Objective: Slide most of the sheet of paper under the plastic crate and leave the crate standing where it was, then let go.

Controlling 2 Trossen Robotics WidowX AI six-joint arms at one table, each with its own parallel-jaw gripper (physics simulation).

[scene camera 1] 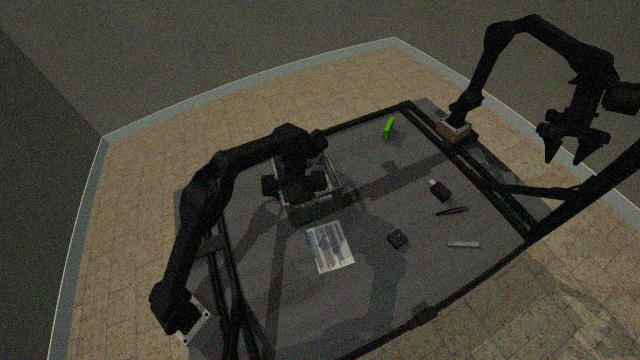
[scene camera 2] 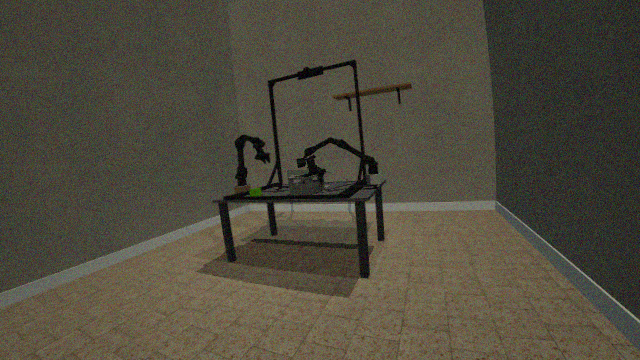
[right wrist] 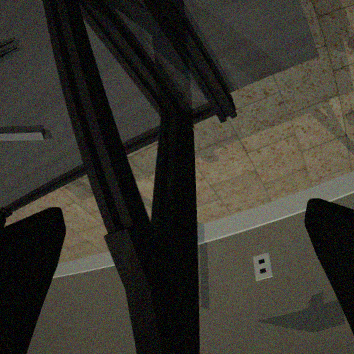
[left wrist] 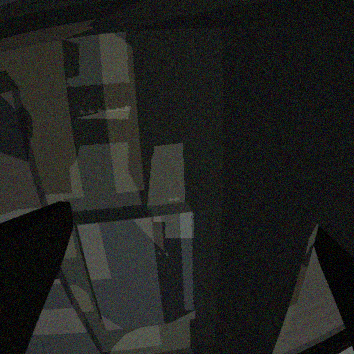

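The clear plastic crate (scene camera 1: 332,172) (scene camera 2: 306,186) stands upright on the table beneath my left arm. The striped white sheet of paper (scene camera 1: 330,246) lies flat below the crate in scene camera 1; whether its upper edge touches the crate is too dark to tell. My left gripper (scene camera 1: 298,192) (scene camera 2: 314,171) (left wrist: 195,220) is open and empty, at the crate's opening; in scene camera 1 the arm hides its fingertips. Dim, see-through panels fill much of the left wrist view. My right gripper (scene camera 1: 563,162) (scene camera 2: 266,159) (right wrist: 186,216) is open and empty, raised high, away from paper and crate.
A green block (scene camera 1: 388,128) (scene camera 2: 255,192) stands near the table's far edge. Right of the paper are a black square object (scene camera 1: 397,238), a black stick with a pale end (scene camera 1: 440,191), dark tweezers (scene camera 1: 451,211) and a pale bar (scene camera 1: 463,244). Dark frame rails line the table's sides.
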